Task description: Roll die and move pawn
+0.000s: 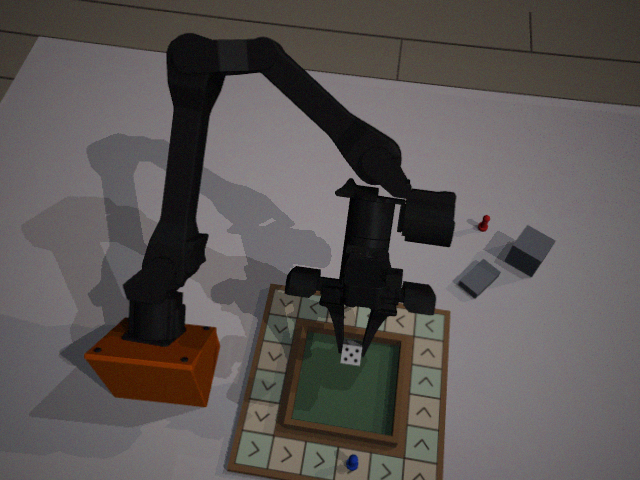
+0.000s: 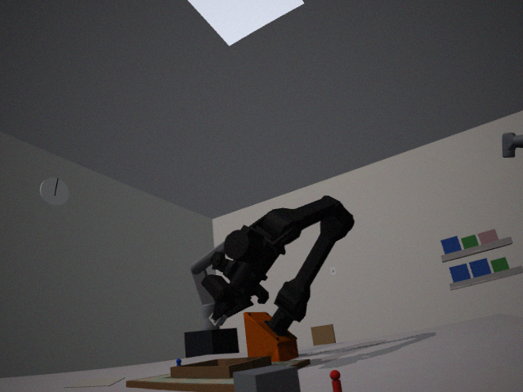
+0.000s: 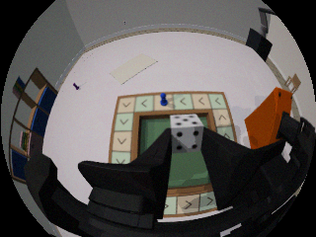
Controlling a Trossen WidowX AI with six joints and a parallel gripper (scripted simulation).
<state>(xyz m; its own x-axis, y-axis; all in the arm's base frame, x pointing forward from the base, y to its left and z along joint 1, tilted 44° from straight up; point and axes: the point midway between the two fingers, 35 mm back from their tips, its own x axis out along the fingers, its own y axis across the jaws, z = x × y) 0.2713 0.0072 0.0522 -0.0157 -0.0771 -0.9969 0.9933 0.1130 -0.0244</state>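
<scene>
Right now my gripper tip is right at the white die. The rest, counted from my gripper tip: blue pawn: 11 cm to the right, 10 cm below, 3 cm ahead; green dice tray: 12 cm below; flat grey block: 22 cm to the left, 18 cm ahead, 12 cm below.
</scene>
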